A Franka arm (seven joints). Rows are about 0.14 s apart.
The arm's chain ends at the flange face. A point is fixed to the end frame.
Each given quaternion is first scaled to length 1.
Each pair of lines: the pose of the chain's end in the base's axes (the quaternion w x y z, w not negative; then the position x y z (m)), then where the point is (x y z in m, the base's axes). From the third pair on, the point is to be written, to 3 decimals.
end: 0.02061 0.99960 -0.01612 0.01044 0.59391 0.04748 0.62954
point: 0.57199 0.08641 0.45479
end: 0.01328 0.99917 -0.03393 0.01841 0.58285 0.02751 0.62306
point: 0.56531 0.06971 0.44858
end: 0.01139 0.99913 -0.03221 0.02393 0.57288 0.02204 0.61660
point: 0.557 0.065 0.442
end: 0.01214 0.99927 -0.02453 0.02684 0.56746 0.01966 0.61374
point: 0.552 0.062 0.439
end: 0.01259 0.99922 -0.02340 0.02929 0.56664 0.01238 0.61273
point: 0.552 0.054 0.438
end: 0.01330 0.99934 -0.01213 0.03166 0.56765 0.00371 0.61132
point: 0.553 0.045 0.436
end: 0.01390 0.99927 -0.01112 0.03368 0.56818 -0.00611 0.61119
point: 0.554 0.035 0.436
